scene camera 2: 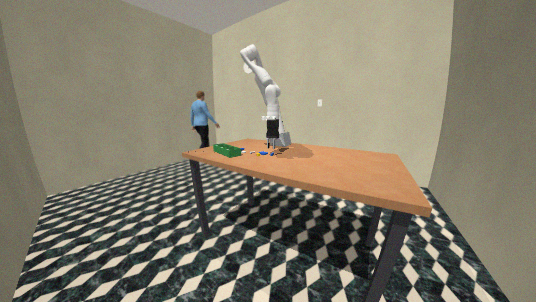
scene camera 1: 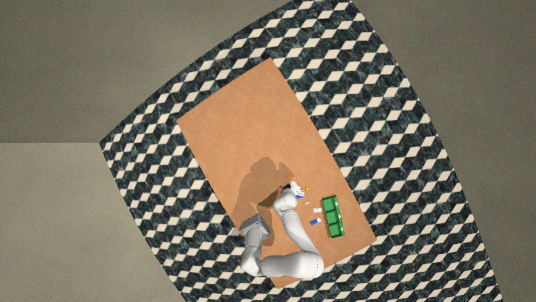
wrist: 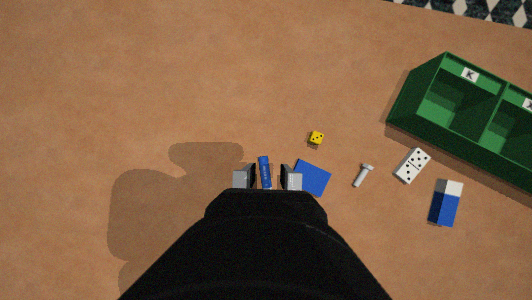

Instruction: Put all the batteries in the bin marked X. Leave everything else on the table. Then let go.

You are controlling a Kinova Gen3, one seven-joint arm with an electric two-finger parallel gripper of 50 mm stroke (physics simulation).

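Places are measured from the arm's base along level axes (x right, y ahead, z up), in metres.
Pixels of known places: gripper, fingertip midpoint: (scene camera 2: 271, 148) (wrist: 267, 172); arm's base, origin of the base link: (scene camera 2: 279, 133) (scene camera 1: 255, 234).
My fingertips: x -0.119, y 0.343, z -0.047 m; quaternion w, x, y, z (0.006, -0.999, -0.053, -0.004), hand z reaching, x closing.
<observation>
For each thing: its middle in the pictures, then the offset to it from my fingertips. "spot": a spot on its surface instead. Level surfaces: height alone.
- blue battery, body centre: (wrist: 265, 173) (scene camera 2: 272, 153) dx -0.003, dy -0.008, dz -0.036 m
- table, its level: dz -0.043 m
- blue square, surface spot: (wrist: 314, 178) spot: dx +0.068, dy -0.005, dz -0.033 m
- yellow die, body centre: (wrist: 315, 138) dx +0.062, dy +0.053, dz -0.035 m
- bolt, body centre: (wrist: 362, 175) dx +0.138, dy +0.009, dz -0.038 m
- domino, body centre: (wrist: 411, 165) dx +0.209, dy +0.034, dz -0.040 m
- blue-and-white eraser, body centre: (wrist: 444, 202) dx +0.263, dy -0.013, dz -0.037 m
- Bin K, surface spot: (wrist: 435, 110) spot: dx +0.229, dy +0.117, dz -0.036 m
A blue battery (wrist: 264, 170) (scene camera 2: 272, 154) lies on the table (wrist: 150, 75). My gripper (wrist: 267, 172) (scene camera 2: 271, 145) is partly open, with nothing held. In the wrist view its fingers stand on either side of the battery; in scene camera 2 the fingertips are a little above it. The arm hides the battery in scene camera 1. The bin marked X (wrist: 494, 135) (scene camera 1: 331, 216) is the middle compartment of the green three-part tray. Its label is cut by the wrist view's right edge. No battery shows in the visible part of that bin.
A blue square (wrist: 314, 178) lies close by the right finger. A yellow die (wrist: 316, 138), a bolt (wrist: 362, 176), a domino (wrist: 412, 165) and a blue-and-white eraser (wrist: 445, 204) lie between there and the tray. Bin K (wrist: 435, 110) is the tray's near-left compartment in the wrist view.
</observation>
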